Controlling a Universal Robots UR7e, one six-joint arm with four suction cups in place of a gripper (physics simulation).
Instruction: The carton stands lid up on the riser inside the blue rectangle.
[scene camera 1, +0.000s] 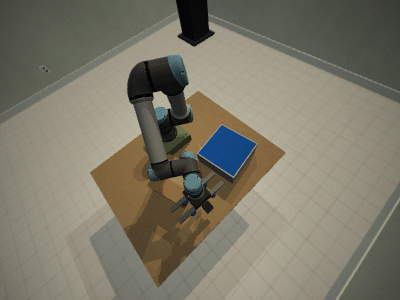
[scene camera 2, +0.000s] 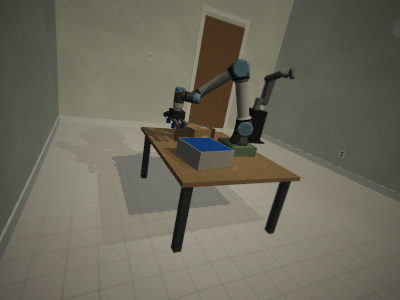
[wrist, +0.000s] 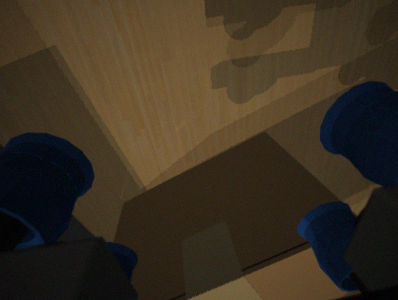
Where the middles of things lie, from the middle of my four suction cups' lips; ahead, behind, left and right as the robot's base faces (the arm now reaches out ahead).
Scene:
My suction cup is 19 cm past the brown carton (wrist: 232, 220), 8 cm above it and 3 cm to the left of it. The rest, counted from my suction cup: grey riser (scene camera 2: 204, 153) 34 cm to the left, 12 cm behind, 10 cm below.

